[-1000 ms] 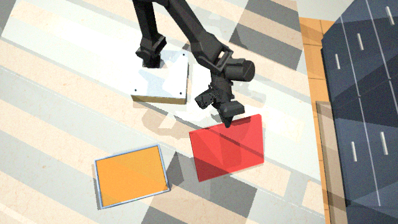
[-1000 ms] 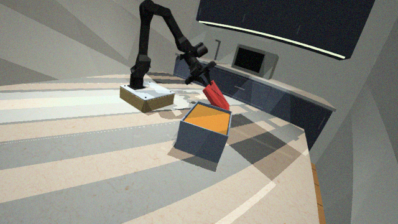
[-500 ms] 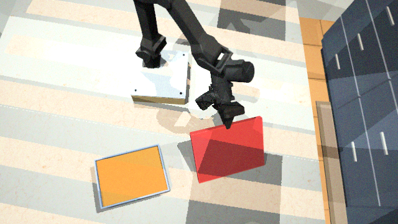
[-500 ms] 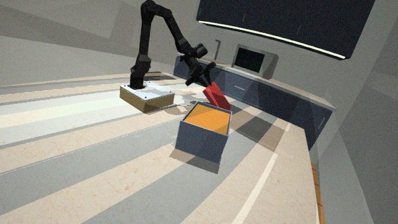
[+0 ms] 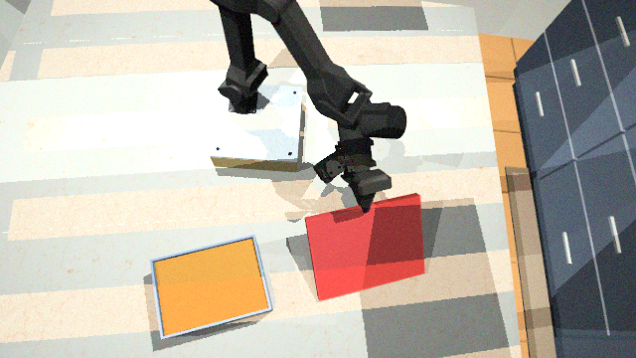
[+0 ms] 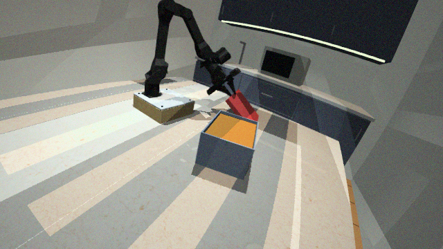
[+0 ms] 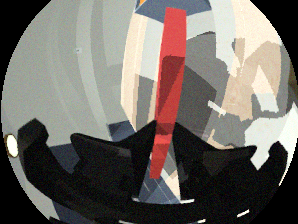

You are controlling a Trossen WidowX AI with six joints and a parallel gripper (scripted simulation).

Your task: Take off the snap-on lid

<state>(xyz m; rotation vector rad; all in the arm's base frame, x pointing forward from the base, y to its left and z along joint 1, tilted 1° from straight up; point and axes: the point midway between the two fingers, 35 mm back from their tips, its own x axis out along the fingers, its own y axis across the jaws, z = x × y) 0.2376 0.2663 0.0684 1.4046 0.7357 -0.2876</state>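
The red lid is 70 mm ahead of my gripper tip, 20 mm to the left of it and 50 mm below it. From my gripper tip the other things lie so: storage box 160 mm ahead, 290 mm to the right, 60 mm below.
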